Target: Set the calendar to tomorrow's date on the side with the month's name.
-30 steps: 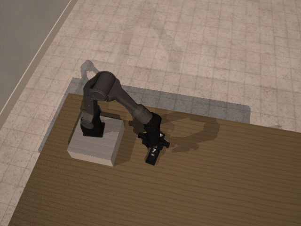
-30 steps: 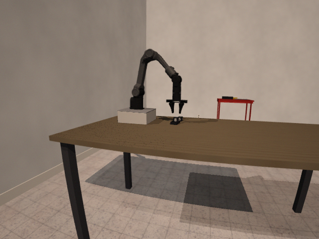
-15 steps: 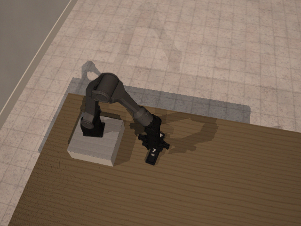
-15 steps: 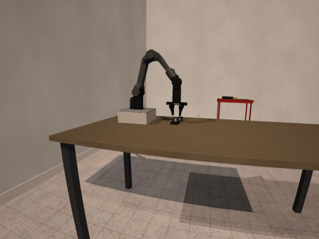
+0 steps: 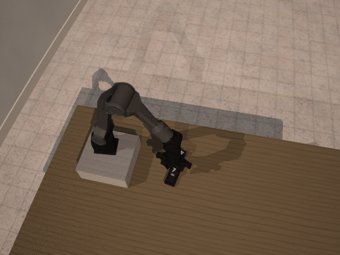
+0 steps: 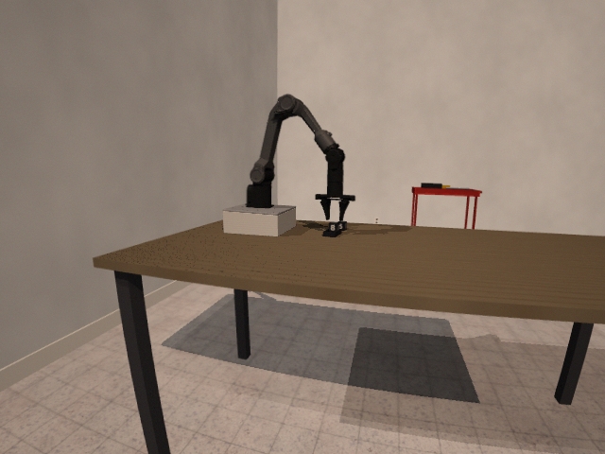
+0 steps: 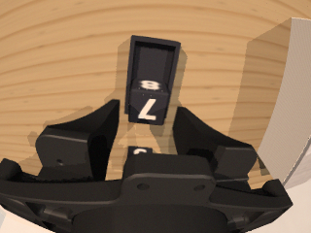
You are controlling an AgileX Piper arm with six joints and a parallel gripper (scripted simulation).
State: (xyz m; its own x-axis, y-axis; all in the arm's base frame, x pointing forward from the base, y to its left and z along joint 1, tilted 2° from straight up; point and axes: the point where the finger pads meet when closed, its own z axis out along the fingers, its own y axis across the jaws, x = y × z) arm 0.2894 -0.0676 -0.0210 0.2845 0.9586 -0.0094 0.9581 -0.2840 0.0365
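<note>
Right now my hand is 3 cm above the black number cube. Round my hand: tray 5 cm below, 2 cm to the right, 1 cm behind.
</note>
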